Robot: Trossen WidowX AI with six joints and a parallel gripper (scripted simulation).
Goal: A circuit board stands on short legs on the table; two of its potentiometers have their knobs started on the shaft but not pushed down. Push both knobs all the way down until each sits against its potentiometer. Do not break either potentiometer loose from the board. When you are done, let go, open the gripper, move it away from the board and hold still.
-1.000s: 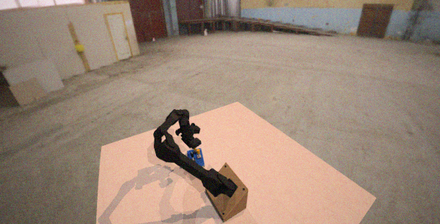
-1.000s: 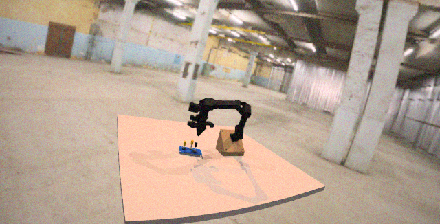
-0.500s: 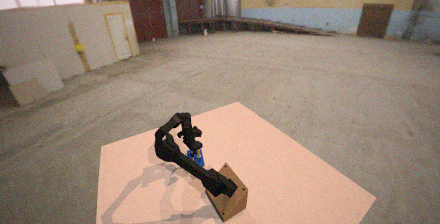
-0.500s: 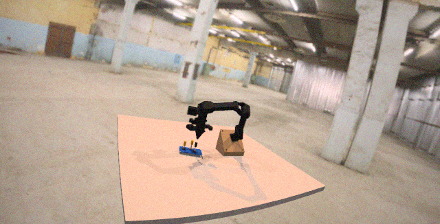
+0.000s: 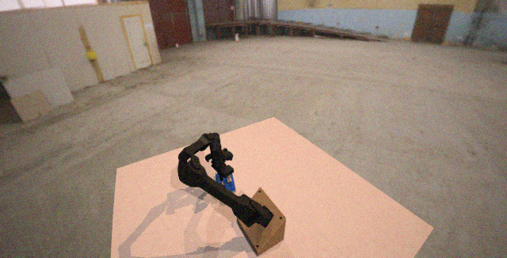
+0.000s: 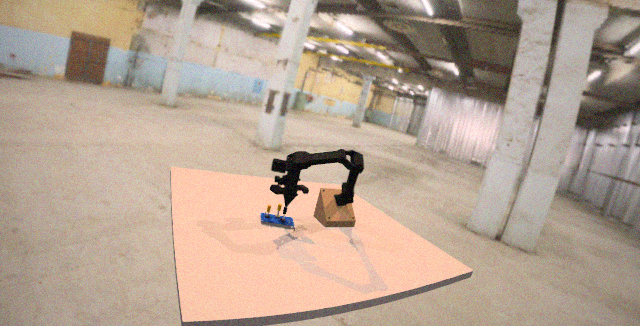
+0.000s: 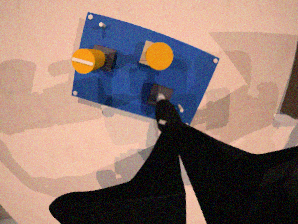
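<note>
Right now the black knob is 20 mm below my gripper tip.
</note>
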